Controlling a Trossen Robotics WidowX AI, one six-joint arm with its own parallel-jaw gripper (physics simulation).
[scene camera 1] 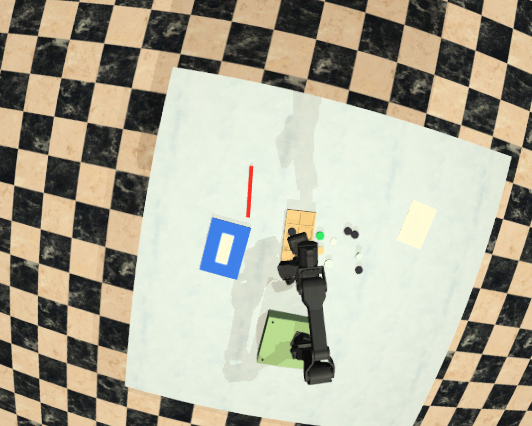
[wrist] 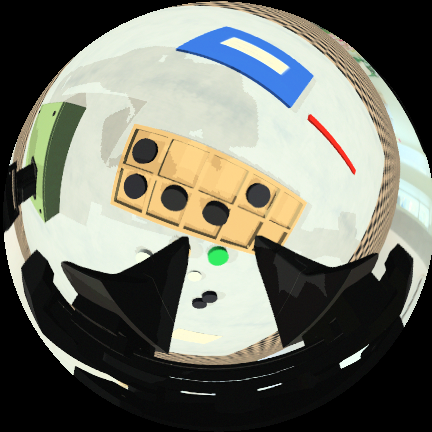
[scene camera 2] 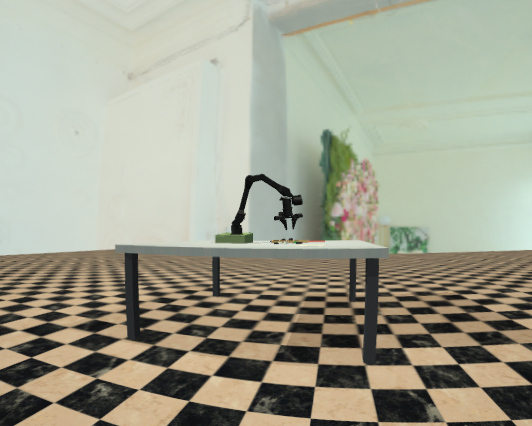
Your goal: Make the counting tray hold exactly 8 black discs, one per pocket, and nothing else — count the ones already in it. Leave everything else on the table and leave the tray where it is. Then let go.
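Observation:
The tan counting tray (scene camera 1: pixel 308 218) (wrist: pixel 222 177) has two rows of pockets. In the wrist view, black discs sit in both left-end pockets (wrist: pixel 144 150) (wrist: pixel 135 186), in the second (wrist: pixel 174 197) and third (wrist: pixel 215 213) pockets of the lower row, and in the fourth pocket (wrist: pixel 258 195) (scene camera 1: pixel 292 231) of the upper row. The other pockets look empty. Loose black discs (scene camera 1: pixel 347 230) (scene camera 1: pixel 354 234) (scene camera 1: pixel 358 270) lie right of the tray in scene camera 1; two touch or overlap. My gripper (scene camera 2: pixel 289 228) (wrist: pixel 221 241) is open and empty, above the tray; the arm hides part of it in scene camera 1.
Beside the tray lie a green disc (scene camera 1: pixel 320 235) (wrist: pixel 218 256), a tan disc (scene camera 1: pixel 321 250) and white discs (scene camera 1: pixel 334 241) (scene camera 1: pixel 328 263). A small white piece (scene camera 1: pixel 358 255) lies farther right. A blue frame (scene camera 1: pixel 207 250) (wrist: pixel 300 87), red stick (scene camera 1: pixel 249 192) (wrist: pixel 335 142) and cream card (scene camera 1: pixel 416 224) (wrist: pixel 197 336) lie around.

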